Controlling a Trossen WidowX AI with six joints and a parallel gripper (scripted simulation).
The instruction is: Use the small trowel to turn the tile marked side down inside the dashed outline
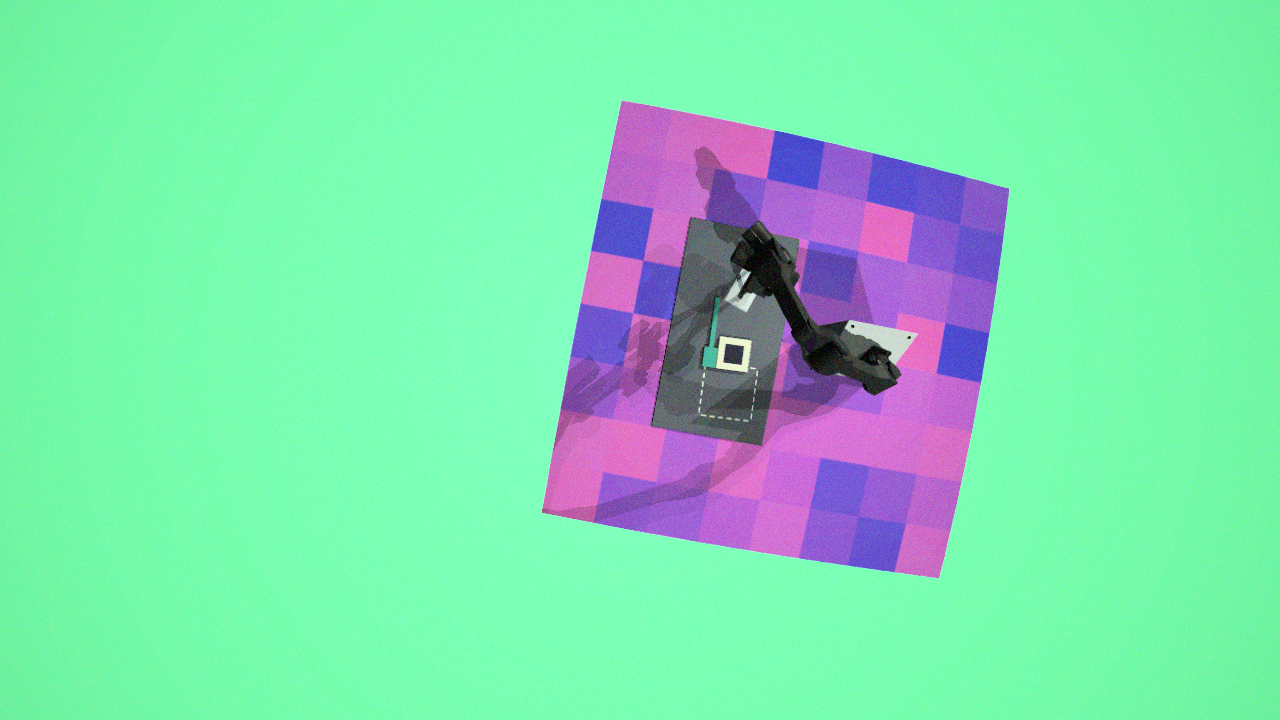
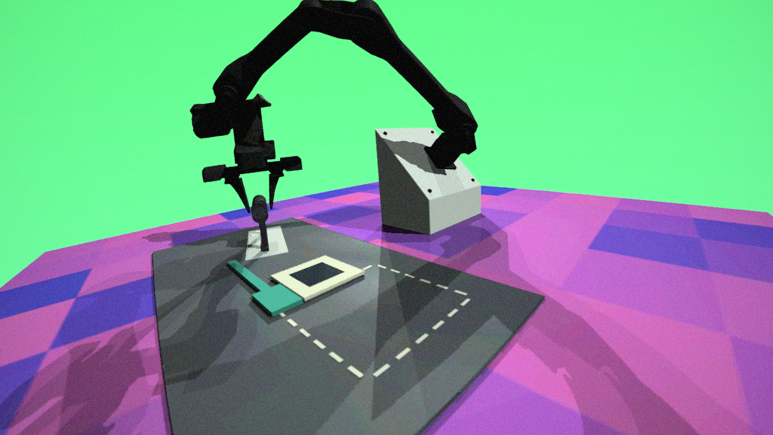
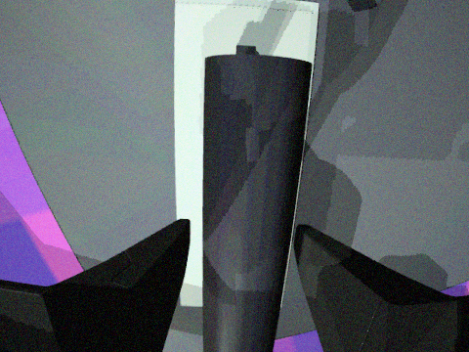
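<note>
The small trowel is 30 mm below my gripper tip and 20 mm to the left of it. The rest, counted from my gripper tip: cream tile 240 mm to the left, 60 mm below, 20 mm behind; then dark mat 180 mm to the left, 80 mm below, 20 mm ahead; then teal l-shaped strip 220 mm to the left, 60 mm below, 60 mm ahead.
</note>
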